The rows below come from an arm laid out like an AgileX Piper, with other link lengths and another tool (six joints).
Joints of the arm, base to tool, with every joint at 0 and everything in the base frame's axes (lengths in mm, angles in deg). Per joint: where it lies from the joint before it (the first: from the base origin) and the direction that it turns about. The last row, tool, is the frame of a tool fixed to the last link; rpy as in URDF.
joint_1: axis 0 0 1 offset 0 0 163.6
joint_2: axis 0 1 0 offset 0 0 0
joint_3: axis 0 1 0 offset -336.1 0 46
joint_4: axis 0.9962 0 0.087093 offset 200.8 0 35.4
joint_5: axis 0 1 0 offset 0 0 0
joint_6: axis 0.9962 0 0.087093 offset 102.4 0 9
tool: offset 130.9 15 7.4 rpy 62.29 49.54 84.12
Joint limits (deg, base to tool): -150..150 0..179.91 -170..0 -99.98..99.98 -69.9..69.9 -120..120
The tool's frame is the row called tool.
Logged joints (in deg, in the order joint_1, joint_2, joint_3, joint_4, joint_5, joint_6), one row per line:
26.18 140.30 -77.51 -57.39 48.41 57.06
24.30 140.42 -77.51 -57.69 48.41 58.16
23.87 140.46 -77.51 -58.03 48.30 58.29
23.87 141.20 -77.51 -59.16 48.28 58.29
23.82 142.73 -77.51 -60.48 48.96 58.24
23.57 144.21 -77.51 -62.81 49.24 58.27
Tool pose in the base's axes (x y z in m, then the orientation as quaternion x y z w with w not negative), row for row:
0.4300 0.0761 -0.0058 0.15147 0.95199 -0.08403 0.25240
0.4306 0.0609 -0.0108 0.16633 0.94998 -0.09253 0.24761
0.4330 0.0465 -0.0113 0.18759 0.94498 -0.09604 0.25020
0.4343 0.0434 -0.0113 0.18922 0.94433 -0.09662 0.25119
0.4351 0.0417 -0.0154 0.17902 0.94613 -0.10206 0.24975
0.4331 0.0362 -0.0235 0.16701 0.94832 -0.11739 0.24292
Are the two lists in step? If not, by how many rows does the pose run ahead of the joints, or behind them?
The pose runs 1 row behind the joints: the pose in row i belongs to the joints in row i - 1.
